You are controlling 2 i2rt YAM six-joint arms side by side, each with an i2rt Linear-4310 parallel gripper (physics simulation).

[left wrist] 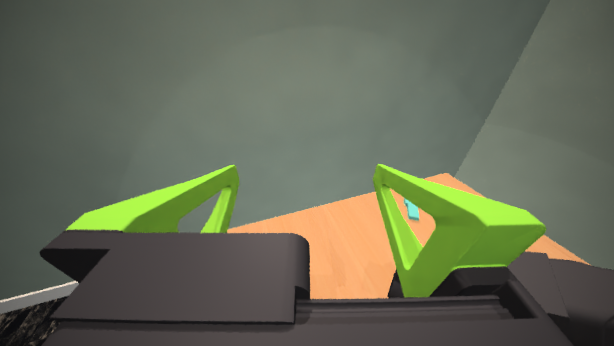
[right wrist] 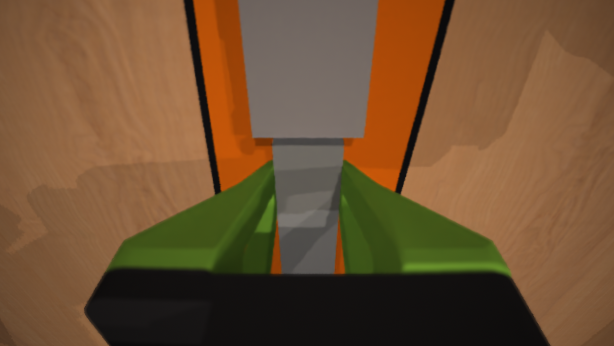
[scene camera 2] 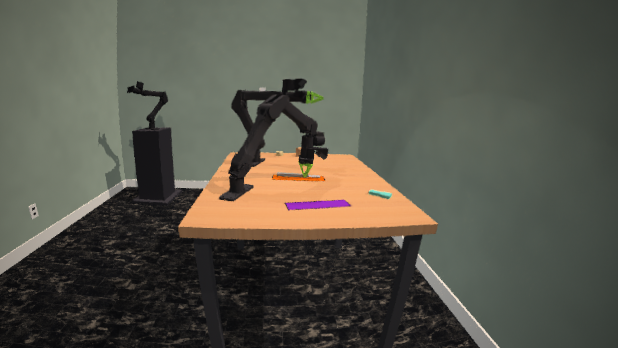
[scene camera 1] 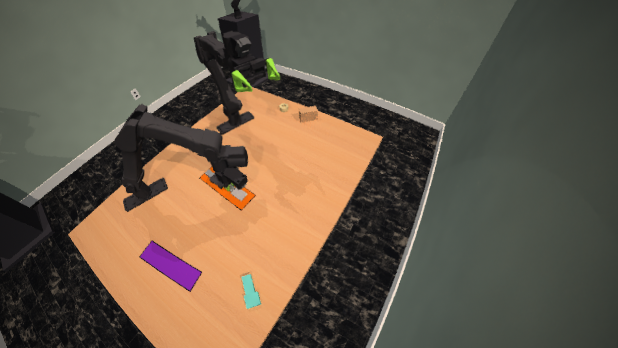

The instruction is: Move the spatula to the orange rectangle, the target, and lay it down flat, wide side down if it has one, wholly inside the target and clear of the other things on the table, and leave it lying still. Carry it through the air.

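Frame: origin at the left arm's base, x ahead, y left, z up, level; metres.
Seen in the pictures: left gripper, fingertip midpoint: (left wrist: 306,172) (scene camera 2: 321,98) (scene camera 1: 266,83); right gripper, fingertip midpoint: (right wrist: 308,173) (scene camera 2: 304,176) (scene camera 1: 230,188); left arm's base, origin of the base link: (scene camera 2: 255,162) (scene camera 1: 235,123); right arm's base, origin of the base link: (scene camera 2: 237,192) (scene camera 1: 145,194).
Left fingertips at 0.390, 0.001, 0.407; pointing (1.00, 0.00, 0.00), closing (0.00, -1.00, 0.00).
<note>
Offsets run from my left fingertips to a thing's middle, as dx, dy, dz. "pt": to the spot under its first point.
The grey spatula {-0.060, -0.226, -0.392} (scene camera 1: 239,194) (scene camera 2: 285,175) (right wrist: 308,70) is over the orange rectangle {pt +0.062, -0.211, -0.406} (scene camera 1: 243,204) (scene camera 2: 315,179) (right wrist: 400,75), lengthwise along it, with its wide part toward the lower right in scene camera 1. It is level or nearly so, very low; I cannot tell whether it touches the surface. My right gripper (scene camera 1: 230,188) (scene camera 2: 305,175) (right wrist: 308,173) points down and is shut on the spatula's narrow part. The arm hides part of the spatula in scene camera 1. My left gripper (scene camera 1: 265,84) (scene camera 2: 322,98) (left wrist: 306,172) is open and empty, high above the table's far end, away from the spatula.
A purple rectangle {pt +0.110, -0.551, -0.406} (scene camera 1: 170,266) (scene camera 2: 318,205) lies on the table's near part. A teal object {+0.347, -0.362, -0.400} (scene camera 1: 250,291) (scene camera 2: 380,193) (left wrist: 412,209) lies to its right. A small pale ring {-0.316, +0.262, -0.395} (scene camera 1: 284,111) and a brown block {-0.170, +0.313, -0.377} (scene camera 1: 308,115) stand near the far edge.
</note>
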